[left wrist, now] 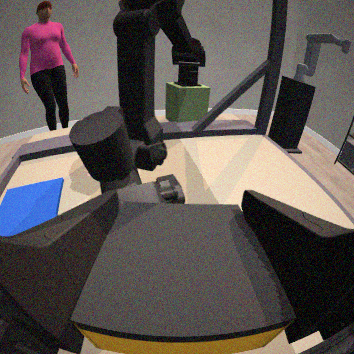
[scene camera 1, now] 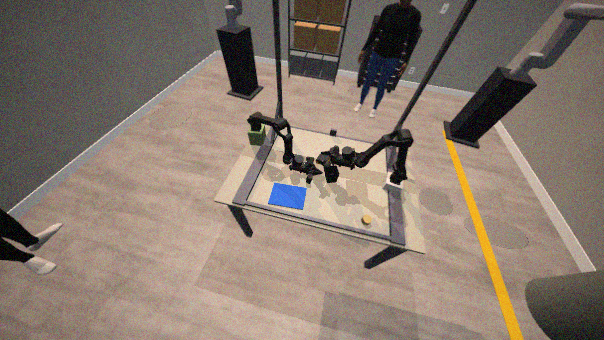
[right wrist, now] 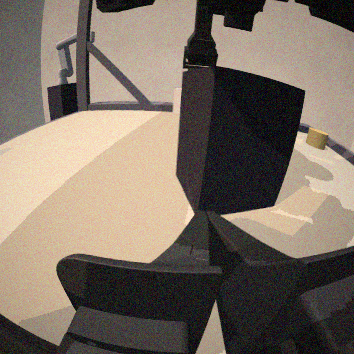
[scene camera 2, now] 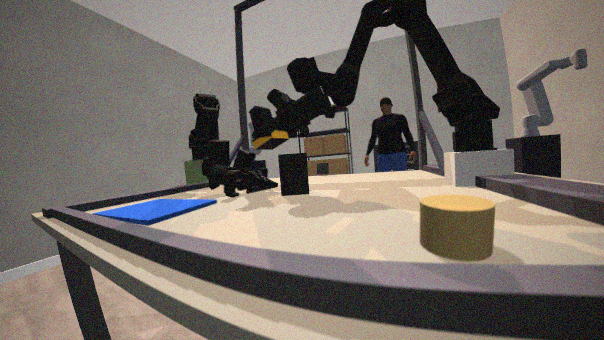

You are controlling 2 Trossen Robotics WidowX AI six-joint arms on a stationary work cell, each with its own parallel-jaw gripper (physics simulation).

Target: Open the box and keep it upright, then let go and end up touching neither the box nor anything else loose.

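Where they show: left gripper, between the fingertips: (left wrist: 181, 198) (scene camera 1: 318, 156) (scene camera 2: 262, 137); right gripper, between the fingertips: (scene camera 1: 322, 173) (right wrist: 203, 217) (scene camera 2: 277, 185); left arm's base, origin of its link: (scene camera 1: 395, 179) (scene camera 2: 473, 151); right arm's base, origin of its link: (left wrist: 186, 84) (scene camera 1: 256, 128).
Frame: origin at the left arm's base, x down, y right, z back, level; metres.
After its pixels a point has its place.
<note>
The box's dark base (scene camera 1: 331, 174) @(x 0.065, y -0.079, z -0.388 m) (scene camera 2: 294, 174) @(x 0.021, y -0.141, z -0.366 m) (right wrist: 250, 145) @(x 0.015, y -0.123, z -0.415 m) stands upright near the table's middle, apart from its lid. The lid (scene camera 2: 271, 137) @(x -0.071, y -0.131, z -0.430 m) (left wrist: 185, 270) @(x -0.089, y -0.096, z -0.455 m), dark with a yellow band at its lower edge, hangs tilted above and left of the base in scene camera 2. My left gripper is shut on the lid, one finger on each side. My right gripper (scene camera 1: 319, 173) @(x 0.050, y -0.104, z -0.447 m) (scene camera 2: 275, 185) @(x 0.050, y -0.104, z -0.447 m) (right wrist: 203, 217) @(x 0.050, y -0.104, z -0.447 m) is shut and empty, low over the table, its tips very close to the base; whether they touch it is unclear. The base's inside is hidden.
A blue mat (scene camera 1: 288, 196) @(x 0.059, y -0.352, z -0.582 m) (scene camera 2: 157, 210) @(x 0.059, y -0.358, z -0.535 m) (left wrist: 32, 205) @(x 0.059, y -0.334, z -0.627 m) lies at the table's front left in scene camera 1. A yellow cylinder (scene camera 1: 366, 219) @(x 0.033, y -0.321, z -0.116 m) (scene camera 2: 457, 227) @(x 0.044, y -0.340, z -0.116 m) (right wrist: 317, 138) @(x 0.047, y -0.306, z -0.135 m) stands at its front right. Dark rails (scene camera 1: 320, 223) @(x 0.055, y -0.436, z -0.347 m) edge the table.
</note>
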